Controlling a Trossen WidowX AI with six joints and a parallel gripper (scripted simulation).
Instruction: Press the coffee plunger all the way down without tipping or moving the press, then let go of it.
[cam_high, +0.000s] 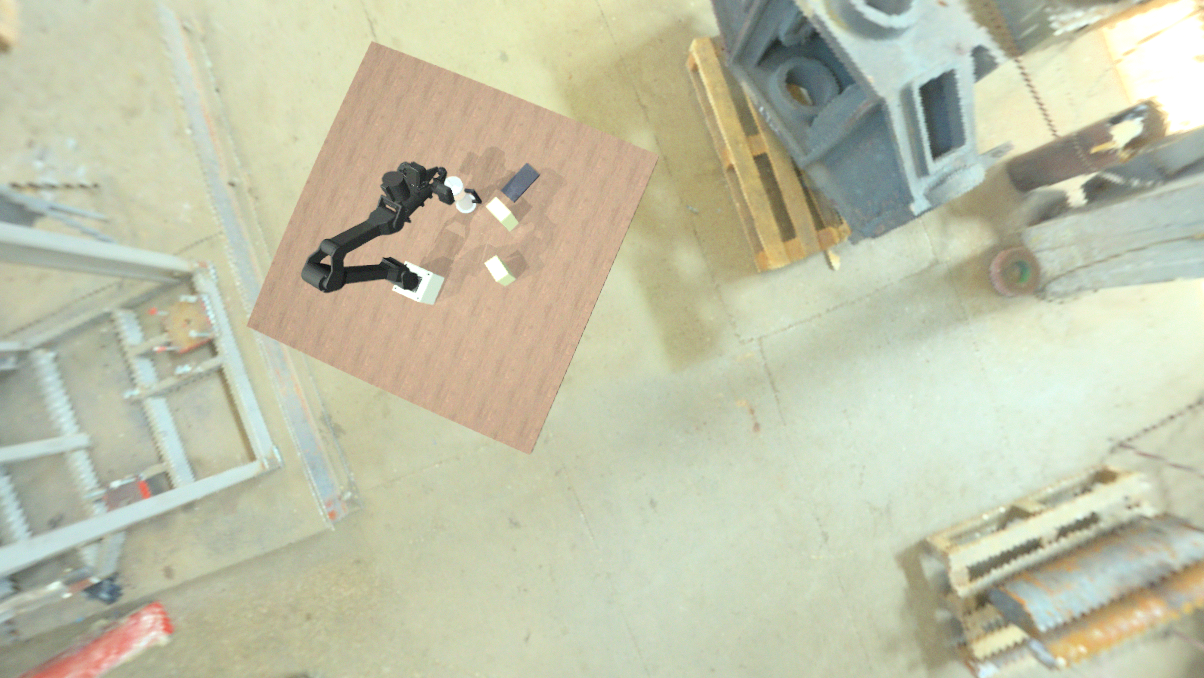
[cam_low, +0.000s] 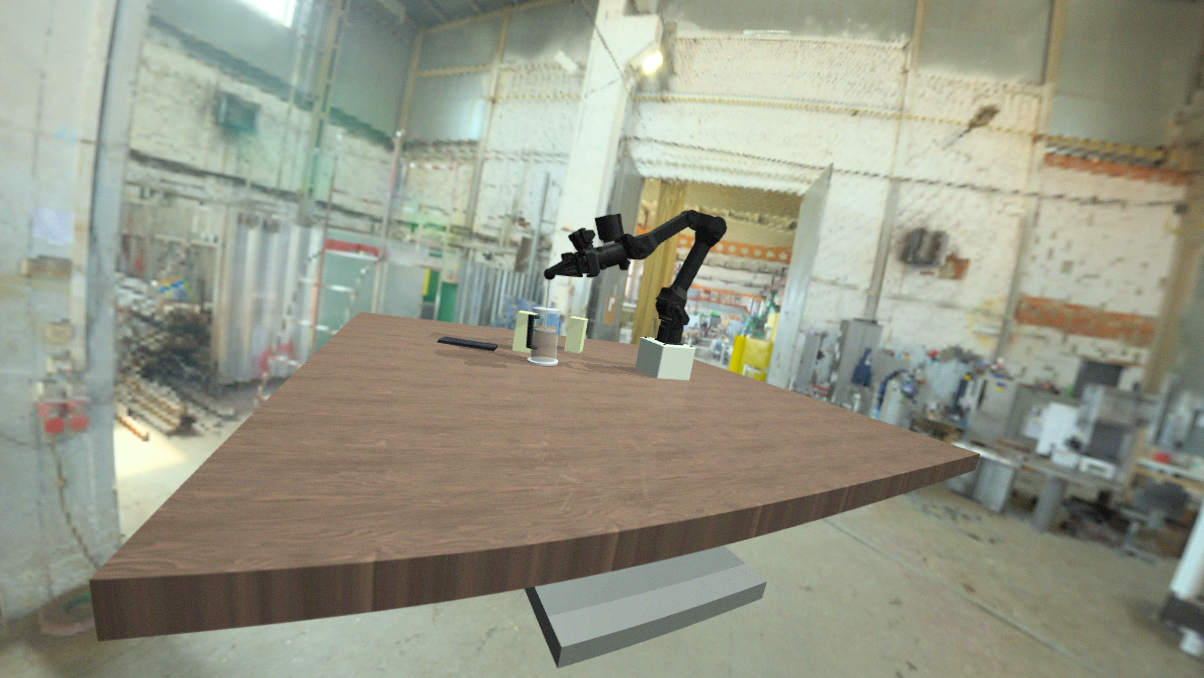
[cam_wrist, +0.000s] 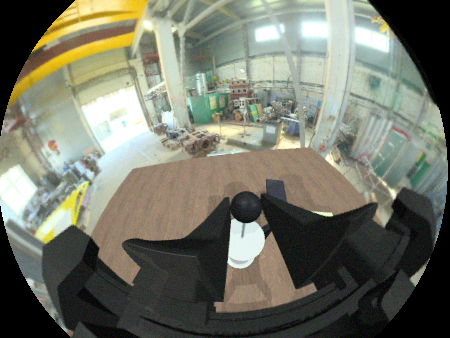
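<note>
Now: gripper tip 1 cm past the coffee press, 1 cm to the left of it and 12 cm above it. From my gripper tip the other things lie so: dark flat slab 13 cm ahead, 17 cm to the right, 22 cm below.
</note>
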